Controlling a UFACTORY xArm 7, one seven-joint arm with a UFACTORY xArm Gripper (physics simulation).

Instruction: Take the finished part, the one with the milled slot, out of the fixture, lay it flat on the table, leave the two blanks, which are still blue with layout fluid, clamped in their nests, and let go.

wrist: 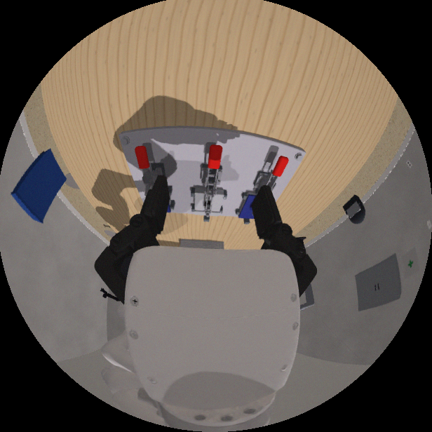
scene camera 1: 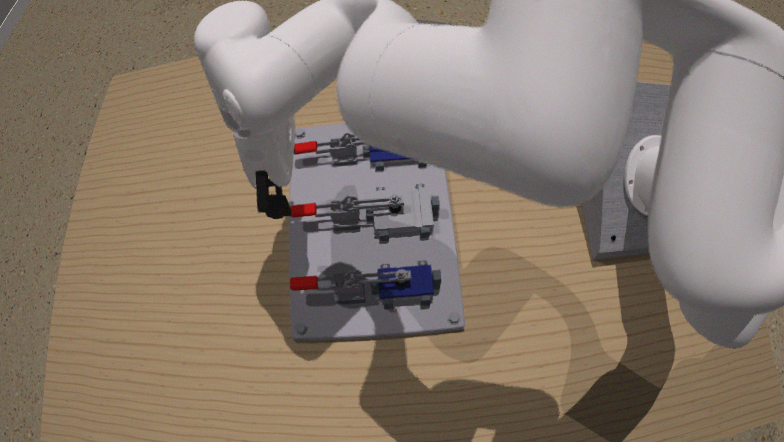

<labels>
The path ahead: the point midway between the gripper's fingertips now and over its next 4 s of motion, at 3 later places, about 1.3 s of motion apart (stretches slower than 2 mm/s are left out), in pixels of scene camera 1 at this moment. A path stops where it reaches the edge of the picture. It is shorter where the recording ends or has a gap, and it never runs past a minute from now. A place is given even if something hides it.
My gripper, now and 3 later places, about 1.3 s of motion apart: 281,182; 302,206; 311,215; 316,207
</labels>
